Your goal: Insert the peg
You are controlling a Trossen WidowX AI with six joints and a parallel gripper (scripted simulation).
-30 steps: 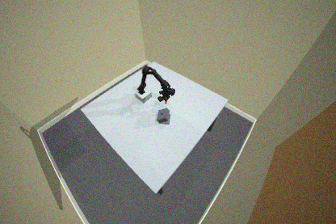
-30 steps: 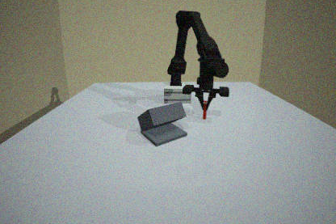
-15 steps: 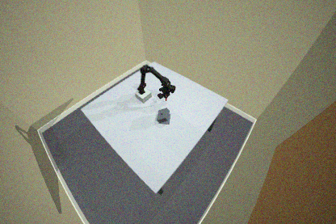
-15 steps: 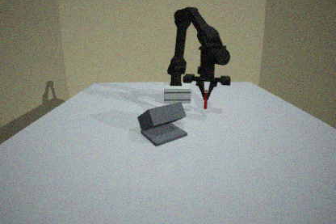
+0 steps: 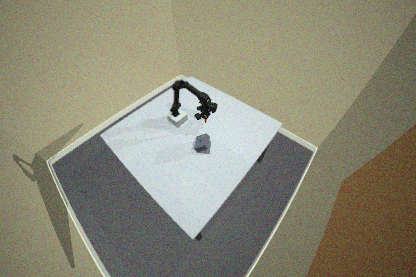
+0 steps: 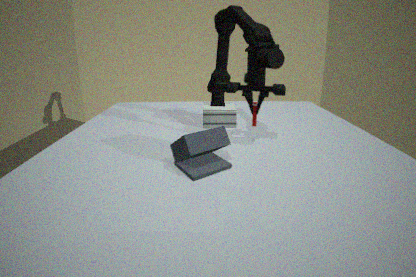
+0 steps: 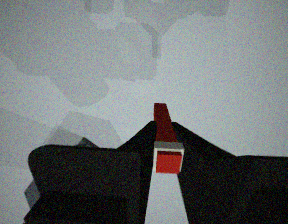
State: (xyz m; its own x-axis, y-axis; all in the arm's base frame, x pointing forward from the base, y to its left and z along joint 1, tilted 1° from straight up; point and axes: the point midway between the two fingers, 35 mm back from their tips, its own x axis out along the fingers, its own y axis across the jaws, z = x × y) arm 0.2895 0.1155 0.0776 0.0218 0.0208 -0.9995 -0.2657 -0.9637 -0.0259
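Right now the grey sloped panel is 18 cm to the right of my gripper tip, 13 cm ahead of it and 6 cm below it. Round my gripper tip: red square peg 2 cm above.
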